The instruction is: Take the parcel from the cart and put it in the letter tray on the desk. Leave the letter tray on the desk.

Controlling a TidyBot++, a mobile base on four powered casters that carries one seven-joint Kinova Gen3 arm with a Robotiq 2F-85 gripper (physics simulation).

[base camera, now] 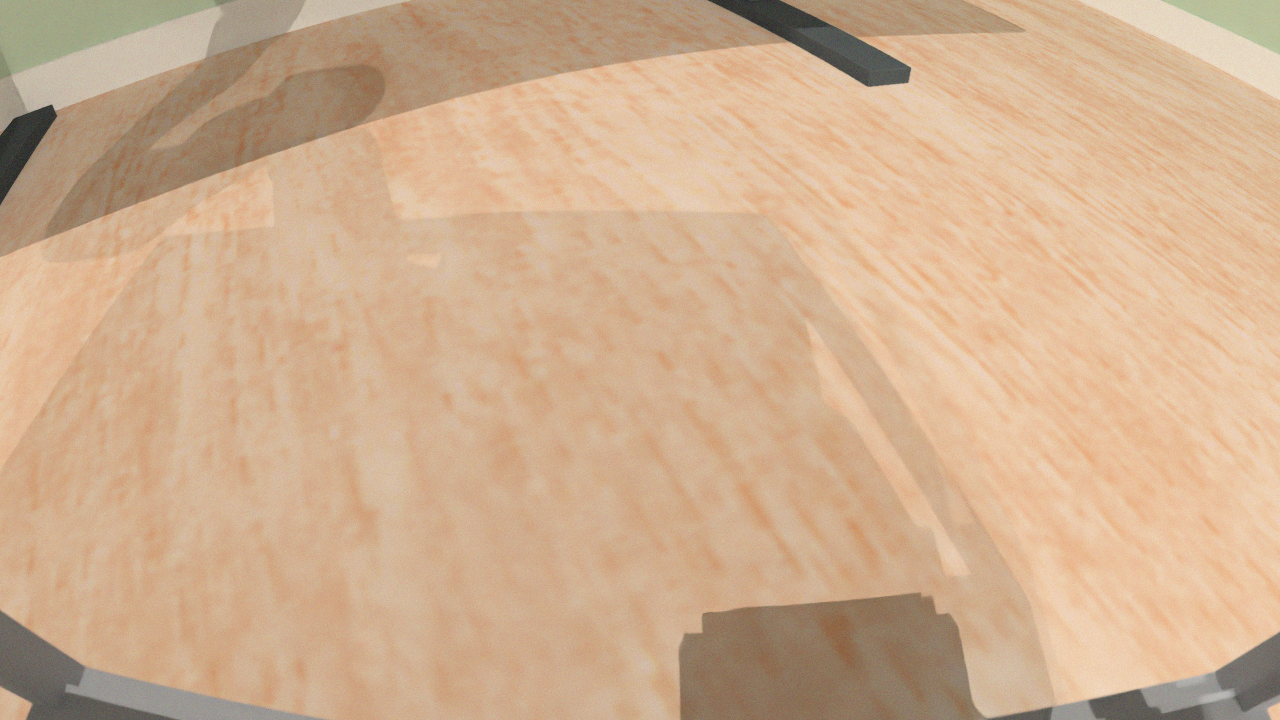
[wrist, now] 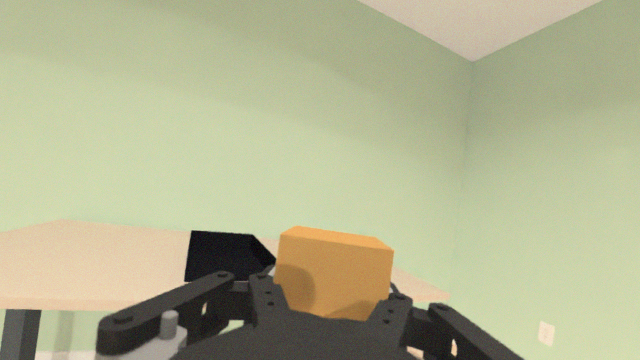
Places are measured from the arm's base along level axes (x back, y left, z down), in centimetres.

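Pixels of known places: gripper, fingertip midpoint: (wrist: 329, 280).
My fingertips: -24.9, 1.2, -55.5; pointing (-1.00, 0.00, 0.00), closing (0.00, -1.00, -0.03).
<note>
Ahead of a thing's pixels: the offset from my fingertips to its top centre, as dx, dy, dz. "spot": to the spot under its first point. Level surfaces: height alone.
An orange-brown box, the parcel @(+2.5, +0.0, -3.6) (wrist: 334, 275), shows in the wrist view at the lower middle, between the fingers of my gripper (wrist: 329, 280). The gripper is shut on it. The desk @(dz +23.1) (wrist: 115, 260) stands beyond, its pale top seen at a low angle. A black open-looking object, the letter tray @(-65.8, +36.8, +16.1) (wrist: 220, 255), sits on the desk, to the left of the parcel in the view. Its right part is hidden behind the parcel and the finger. The gripper and parcel do not show in the base camera view. The cart does not show in either view.
Dark desk feet (base camera: 832, 44) @(spot: -62.5, +97.1, +92.9) (base camera: 22, 147) rest on the wooden floor in the base camera view. A dark desk leg @(spot: -44.2, +89.9, +50.5) (wrist: 21, 332) shows at the lower left of the wrist view. Green walls (wrist: 225, 150) meet in a corner behind the desk. Shadows lie on the floor.
</note>
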